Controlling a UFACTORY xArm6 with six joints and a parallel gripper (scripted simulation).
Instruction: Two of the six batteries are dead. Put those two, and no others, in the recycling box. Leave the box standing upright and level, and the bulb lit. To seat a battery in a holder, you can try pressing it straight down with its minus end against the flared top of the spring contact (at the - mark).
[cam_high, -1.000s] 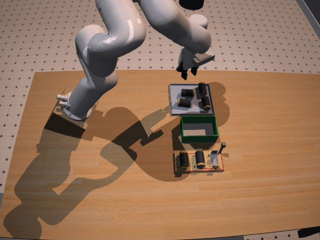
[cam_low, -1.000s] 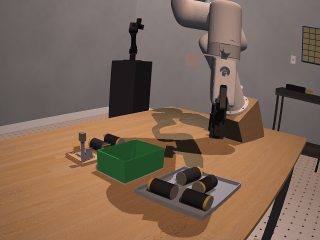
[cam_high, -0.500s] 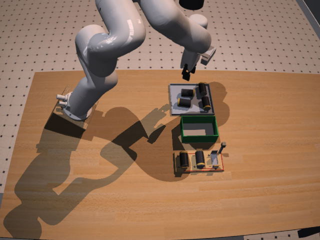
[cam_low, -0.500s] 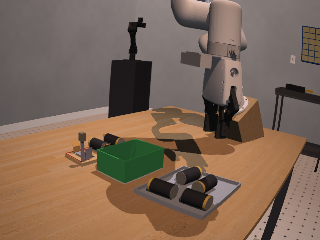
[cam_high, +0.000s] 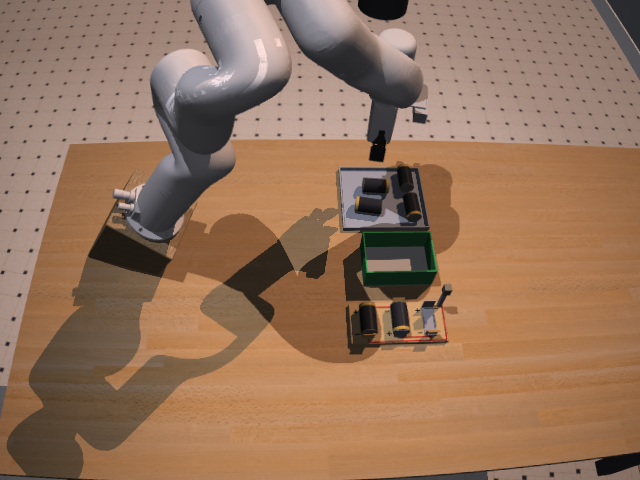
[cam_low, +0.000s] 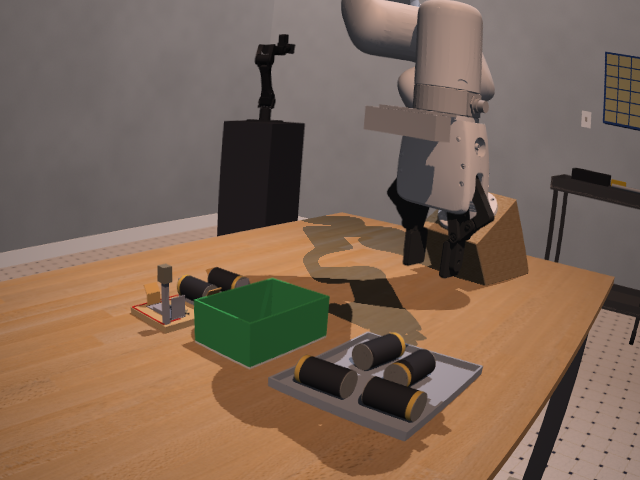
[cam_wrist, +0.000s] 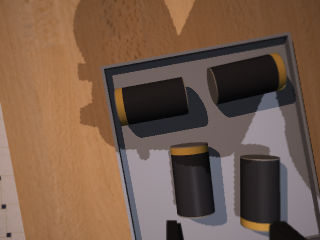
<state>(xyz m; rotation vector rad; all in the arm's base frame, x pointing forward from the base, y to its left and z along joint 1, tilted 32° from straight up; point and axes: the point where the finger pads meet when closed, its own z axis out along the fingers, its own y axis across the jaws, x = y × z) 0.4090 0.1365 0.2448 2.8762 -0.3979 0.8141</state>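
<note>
The grey tray is 150 mm below my hand, 30 mm to the right of it and 20 mm ahead of it. Round my hand: green recycling box (210 mm to the right, 140 mm below, 10 mm ahead).
</note>
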